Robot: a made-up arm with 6 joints. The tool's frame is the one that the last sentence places. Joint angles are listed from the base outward.
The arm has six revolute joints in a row. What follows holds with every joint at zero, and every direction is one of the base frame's.
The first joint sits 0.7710 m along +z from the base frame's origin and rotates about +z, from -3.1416 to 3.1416 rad.
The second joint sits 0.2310 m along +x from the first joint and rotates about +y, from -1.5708 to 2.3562 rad.
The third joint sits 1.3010 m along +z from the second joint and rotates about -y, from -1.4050 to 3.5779 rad.
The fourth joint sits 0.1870 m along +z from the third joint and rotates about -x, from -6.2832 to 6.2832 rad.
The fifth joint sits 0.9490 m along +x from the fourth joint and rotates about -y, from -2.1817 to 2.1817 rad.
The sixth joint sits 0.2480 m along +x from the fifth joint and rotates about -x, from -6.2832 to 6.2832 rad.
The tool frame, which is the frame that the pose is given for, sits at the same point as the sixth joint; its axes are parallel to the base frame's.
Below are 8 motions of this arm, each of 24 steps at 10 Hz.
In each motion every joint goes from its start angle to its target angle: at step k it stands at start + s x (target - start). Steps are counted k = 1, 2, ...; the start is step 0. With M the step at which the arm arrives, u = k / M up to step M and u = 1 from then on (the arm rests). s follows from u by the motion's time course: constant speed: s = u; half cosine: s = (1 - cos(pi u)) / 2; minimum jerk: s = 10 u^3 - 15 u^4 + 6 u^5.
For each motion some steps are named. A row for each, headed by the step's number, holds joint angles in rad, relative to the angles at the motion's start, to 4 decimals.
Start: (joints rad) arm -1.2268 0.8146 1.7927 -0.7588 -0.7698 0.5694
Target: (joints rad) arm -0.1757 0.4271 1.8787 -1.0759 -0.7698 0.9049
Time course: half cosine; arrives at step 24
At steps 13, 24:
13: 0.5941 -0.2190 0.0486 -0.1792 0.0000 0.1896
24: 1.0511 -0.3875 0.0860 -0.3171 0.0000 0.3355

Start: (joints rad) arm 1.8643 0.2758 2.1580 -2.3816 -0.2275 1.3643
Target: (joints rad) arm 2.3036 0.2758 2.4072 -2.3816 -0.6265 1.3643
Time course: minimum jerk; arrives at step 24
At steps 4, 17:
4: 0.0156 0.0000 0.0088 0.0000 -0.0142 0.0000
17: 0.3724 0.0000 0.2113 0.0000 -0.3383 0.0000

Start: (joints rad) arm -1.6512 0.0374 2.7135 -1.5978 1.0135 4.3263
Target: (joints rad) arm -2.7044 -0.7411 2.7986 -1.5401 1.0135 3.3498
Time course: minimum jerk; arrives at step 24
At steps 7, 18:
7: -0.1603 -0.1185 0.0130 0.0088 0.0000 -0.1487
18: -0.9442 -0.6979 0.0763 0.0517 0.0000 -0.8754

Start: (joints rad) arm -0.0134 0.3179 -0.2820 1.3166 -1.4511 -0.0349
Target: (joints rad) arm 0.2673 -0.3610 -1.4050 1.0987 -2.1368 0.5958
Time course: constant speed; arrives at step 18
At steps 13, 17, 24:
13: 0.2027 -0.4903 -0.8111 -0.1574 -0.4952 0.4555
17: 0.2651 -0.6412 -1.0606 -0.2058 -0.6476 0.5957
24: 0.2807 -0.6789 -1.1230 -0.2179 -0.6857 0.6307

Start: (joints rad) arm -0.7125 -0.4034 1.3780 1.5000 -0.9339 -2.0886
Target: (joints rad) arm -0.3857 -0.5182 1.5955 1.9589 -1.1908 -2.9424
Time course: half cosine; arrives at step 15
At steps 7, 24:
7: 0.1463 -0.0514 0.0974 0.2055 -0.1150 -0.3823
24: 0.3268 -0.1148 0.2175 0.4589 -0.2569 -0.8538

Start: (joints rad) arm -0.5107 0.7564 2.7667 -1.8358 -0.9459 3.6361
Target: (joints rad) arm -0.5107 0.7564 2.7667 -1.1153 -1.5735 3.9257
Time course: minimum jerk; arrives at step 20
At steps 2, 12, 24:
2: 0.0000 0.0000 0.0000 0.0062 -0.0054 0.0025
12: 0.0000 0.0000 0.0000 0.4918 -0.4284 0.1977
24: 0.0000 0.0000 0.0000 0.7205 -0.6276 0.2896

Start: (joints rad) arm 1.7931 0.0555 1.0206 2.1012 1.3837 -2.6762
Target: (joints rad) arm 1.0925 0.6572 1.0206 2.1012 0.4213 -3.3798
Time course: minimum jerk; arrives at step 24
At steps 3, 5, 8, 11, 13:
3: -0.0112 0.0097 0.0000 0.0000 -0.0154 -0.0113
5: -0.0452 0.0388 0.0000 0.0000 -0.0621 -0.0454
8: -0.1470 0.1263 0.0000 0.0000 -0.2020 -0.1477
11: -0.2958 0.2541 0.0000 0.0000 -0.4064 -0.2971
13: -0.4048 0.3476 0.0000 0.0000 -0.5560 -0.4065

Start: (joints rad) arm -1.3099 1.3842 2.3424 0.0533 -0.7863 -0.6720
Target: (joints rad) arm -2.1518 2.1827 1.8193 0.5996 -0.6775 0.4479
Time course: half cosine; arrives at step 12
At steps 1, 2, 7, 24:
1: -0.0143 0.0136 -0.0089 0.0093 0.0019 0.0191
2: -0.0564 0.0535 -0.0350 0.0366 0.0073 0.0750
7: -0.5299 0.5026 -0.3292 0.3438 0.0685 0.7049
24: -0.8419 0.7985 -0.5231 0.5463 0.1088 1.1199

